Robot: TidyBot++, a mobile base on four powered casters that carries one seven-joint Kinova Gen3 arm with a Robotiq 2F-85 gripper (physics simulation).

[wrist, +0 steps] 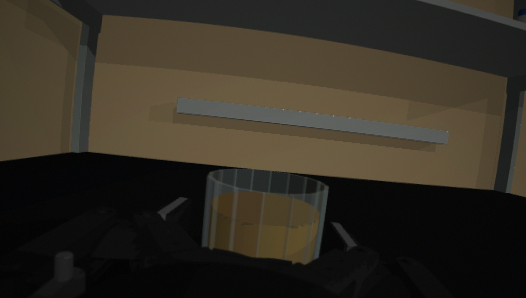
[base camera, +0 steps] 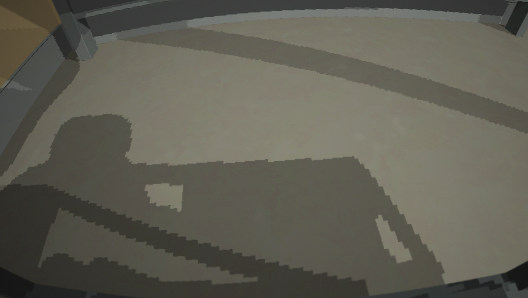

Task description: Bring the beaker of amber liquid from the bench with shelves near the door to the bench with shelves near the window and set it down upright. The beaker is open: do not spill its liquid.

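Observation:
The open glass beaker (wrist: 264, 225) with amber liquid stands upright on the black bench top (wrist: 135, 177) in the wrist view, its lower part hidden behind the gripper's body. My gripper (wrist: 256, 225) is open, with one fingertip to the left of the beaker and the other to the right. Dark gaps show between the beaker's sides and both fingertips. The beaker does not show in the base camera view.
A shelf (wrist: 300, 47) overhangs the bench, with uprights (wrist: 82, 95) (wrist: 510, 135) at left and right. A grey bar (wrist: 310, 120) runs along the tan back wall. The base camera shows floor (base camera: 280, 115), shadows and grey bench framing (base camera: 300, 15).

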